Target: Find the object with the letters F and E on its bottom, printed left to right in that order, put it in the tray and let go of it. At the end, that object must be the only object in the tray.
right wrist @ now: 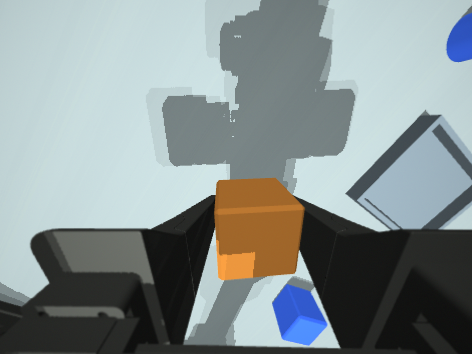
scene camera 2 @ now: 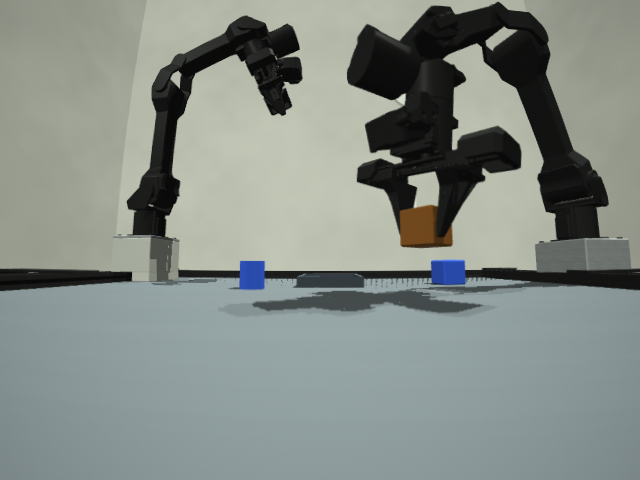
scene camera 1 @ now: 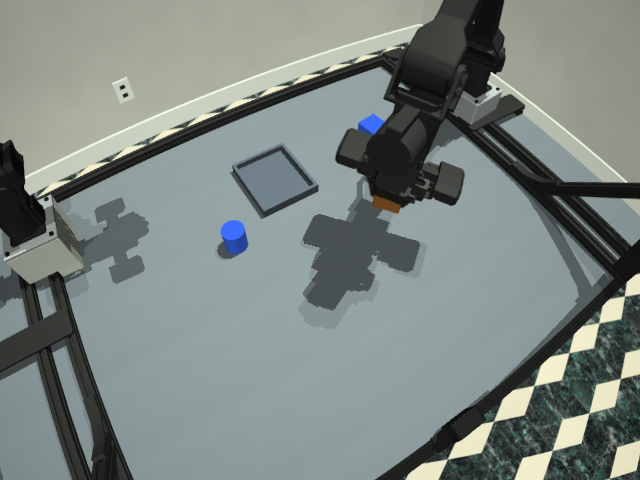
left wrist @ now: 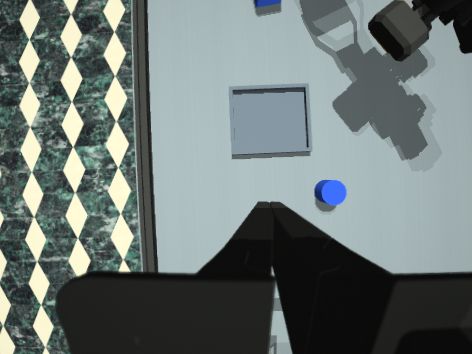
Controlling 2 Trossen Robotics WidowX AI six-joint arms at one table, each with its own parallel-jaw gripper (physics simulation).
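Places are measured from the left arm's base along level axes (x ahead, y left, z up), in millimetres.
Pixels of known places: left gripper, fingertip midpoint: [scene camera 2: 283,114] [left wrist: 267,212]; right gripper, fingertip midpoint: [right wrist: 251,201] [scene camera 2: 420,236] [scene camera 1: 387,200]; left arm's base, link origin: [scene camera 2: 148,237] [scene camera 1: 27,226]; right arm's base, link origin: [scene camera 2: 578,241] [scene camera 1: 472,85].
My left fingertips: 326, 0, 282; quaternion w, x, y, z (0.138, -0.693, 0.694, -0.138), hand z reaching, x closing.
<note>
For each thing: its top centre in the pictures, then the offset to it from my left fingertips, as dx, dy, dz.
- orange block, top centre: [right wrist: 260,247] [scene camera 2: 425,209] [scene camera 1: 392,182] +235, -222, -277
- blue cylinder, top centre: [left wrist: 334,192] [scene camera 1: 232,229] [scene camera 2: 252,260] -10, -141, -338
- grey tray, top centre: [left wrist: 270,118] [right wrist: 428,192] [scene camera 1: 273,174] [scene camera 2: 330,275] +108, -44, -364
- blue block, top centre: [right wrist: 305,332] [scene camera 1: 373,123] [scene camera 2: 447,260] +332, -36, -337
My right gripper [scene camera 2: 420,233] [right wrist: 251,201] is shut on an orange block [scene camera 1: 386,203] [scene camera 2: 424,225] [right wrist: 260,235] and holds it well above the table. A blue cylinder [scene camera 1: 234,237] [scene camera 2: 252,274] [left wrist: 332,192] [right wrist: 462,40] stands upright beside the grey tray [scene camera 1: 291,202] [scene camera 2: 330,281] [left wrist: 309,120] [right wrist: 392,156]. The tray holds no object. A blue block [scene camera 1: 371,124] [scene camera 2: 448,272] [left wrist: 268,2] [right wrist: 300,315] sits on the table, partly behind the right arm in scene camera 1. No letters show; the bottoms are hidden. My left gripper [scene camera 2: 279,111] [left wrist: 267,212] is shut and empty, high above the table.
The right arm hangs over the table to the right of the tray in scene camera 1. Black frame rails [scene camera 1: 206,129] run along the table edges. The left arm's pale base [scene camera 1: 46,258] [scene camera 2: 142,258] stands at the table's left side.
</note>
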